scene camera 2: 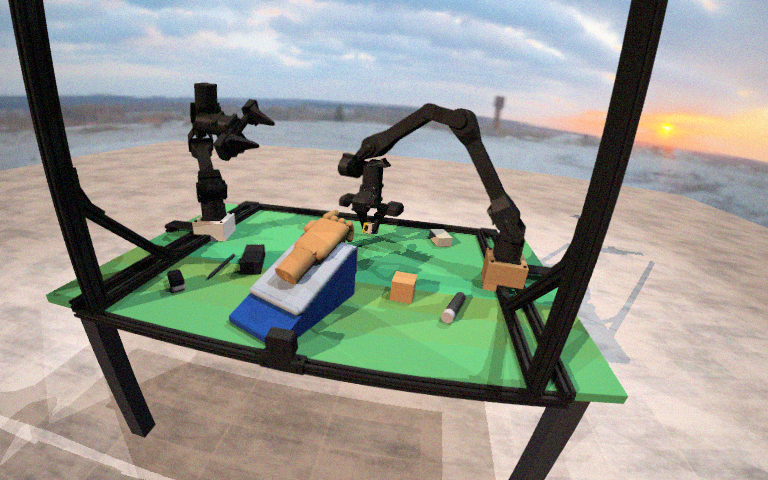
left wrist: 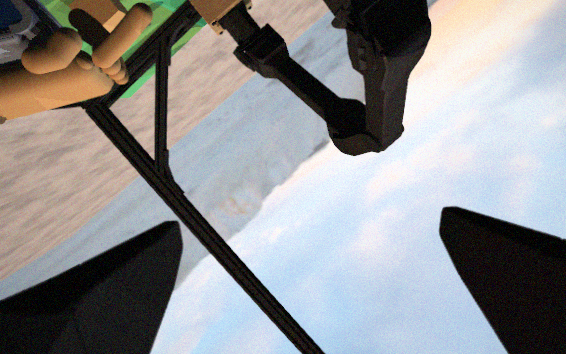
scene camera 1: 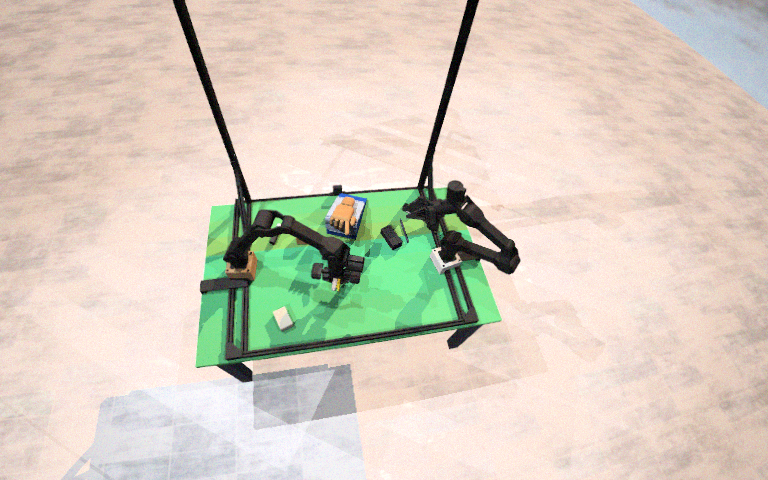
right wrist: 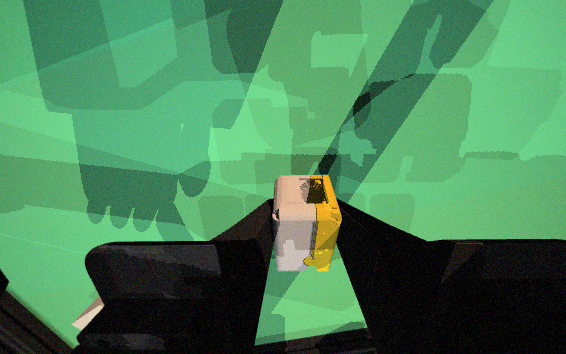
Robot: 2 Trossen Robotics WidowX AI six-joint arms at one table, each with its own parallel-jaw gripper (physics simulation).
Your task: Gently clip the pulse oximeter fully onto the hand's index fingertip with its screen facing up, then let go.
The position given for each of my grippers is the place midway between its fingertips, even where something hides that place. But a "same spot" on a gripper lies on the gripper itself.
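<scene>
In the right wrist view my left gripper is out of frame. I see the gripper in scene camera 2 (266, 134), and it shows in scene camera 1 and in the left wrist view too. On my left gripper, (left wrist: 122, 293) and (scene camera 1: 411, 209) are the same spot.
</scene>
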